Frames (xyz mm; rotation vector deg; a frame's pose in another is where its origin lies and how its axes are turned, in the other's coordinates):
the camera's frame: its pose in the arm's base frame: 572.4 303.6 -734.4 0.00 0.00 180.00
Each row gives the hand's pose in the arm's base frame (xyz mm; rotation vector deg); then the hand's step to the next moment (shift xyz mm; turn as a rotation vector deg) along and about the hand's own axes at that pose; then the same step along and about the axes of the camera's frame.
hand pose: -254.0 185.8 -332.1 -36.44 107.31 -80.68
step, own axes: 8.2 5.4 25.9 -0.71 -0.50 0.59
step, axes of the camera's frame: -14.9 20.4 -11.4 -0.89 -0.01 0.55
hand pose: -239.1 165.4 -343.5 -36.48 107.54 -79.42
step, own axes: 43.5 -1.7 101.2 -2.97 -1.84 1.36
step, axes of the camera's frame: -51.3 93.7 -26.9 -2.88 -0.81 2.26
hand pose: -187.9 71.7 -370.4 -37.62 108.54 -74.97
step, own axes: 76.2 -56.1 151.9 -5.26 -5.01 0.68
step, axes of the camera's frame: -75.5 162.3 -1.4 -3.74 -1.79 6.01
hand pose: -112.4 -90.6 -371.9 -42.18 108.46 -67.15
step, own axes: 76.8 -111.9 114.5 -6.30 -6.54 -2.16
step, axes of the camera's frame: -64.0 159.0 46.5 -2.01 -3.29 8.50
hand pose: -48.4 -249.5 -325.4 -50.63 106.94 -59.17
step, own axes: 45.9 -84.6 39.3 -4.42 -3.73 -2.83
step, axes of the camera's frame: -30.9 87.1 47.5 -0.08 -3.09 5.65
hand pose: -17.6 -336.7 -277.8 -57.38 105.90 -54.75
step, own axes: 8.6 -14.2 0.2 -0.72 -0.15 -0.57
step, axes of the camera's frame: -1.0 13.3 9.8 0.21 -0.71 0.56
